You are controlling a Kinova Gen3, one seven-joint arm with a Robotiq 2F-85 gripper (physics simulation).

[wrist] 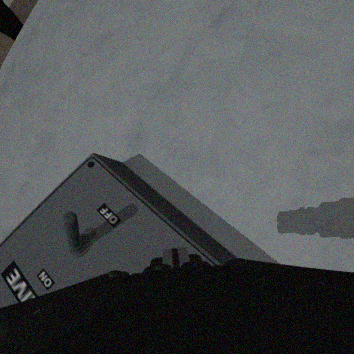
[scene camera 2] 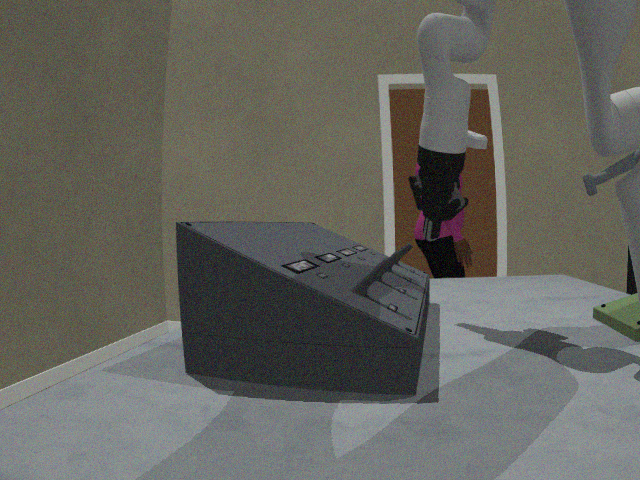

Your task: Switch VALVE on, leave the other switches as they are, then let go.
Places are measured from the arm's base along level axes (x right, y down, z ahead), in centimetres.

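Where they show: gripper, fingertip midpoint: (wrist: 175, 264) (scene camera 2: 430, 239).
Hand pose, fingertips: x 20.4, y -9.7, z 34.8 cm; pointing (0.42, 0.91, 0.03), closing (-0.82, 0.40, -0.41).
Note:
Things, the pixels of their top centre, and the offset from my fingertips. "*": a spot on its surface instead. Level surfaces: height alone.
- dark lever, top centre: (scene camera 2: 374, 257) dz +13.4, dx -23.6, dy +1.0 cm
- OFF label, surface spot: (wrist: 108, 215) * dz +0.6, dx +10.1, dy +6.4 cm
- pale table, surface height: dy +13.9 cm
A dark sloped console (scene camera 2: 289, 320) (wrist: 60, 200) carries a row of framed labels and levers. In the scene view a dark lever (scene camera 2: 385, 270) sticks up from the near part of the panel. In the wrist view a lever (wrist: 74, 232) stands between an OFF label (wrist: 108, 215) and an ON label (wrist: 45, 279); its setting is hard to tell. The label beside it (wrist: 19, 282) is cut off and ends in "VE". My gripper (scene camera 2: 430, 236) (wrist: 175, 264) is shut and empty, above and beyond the console's low edge in the scene view, apart from the levers. Its body hides part of the panel in the wrist view.
The console stands on a pale table (scene camera 2: 289, 439). A person in magenta (scene camera 2: 454, 229) stands behind the gripper, before a brown door (scene camera 2: 483, 248). A green block (scene camera 2: 620, 314) lies at the right edge, below a grey arm (scene camera 2: 594, 77).

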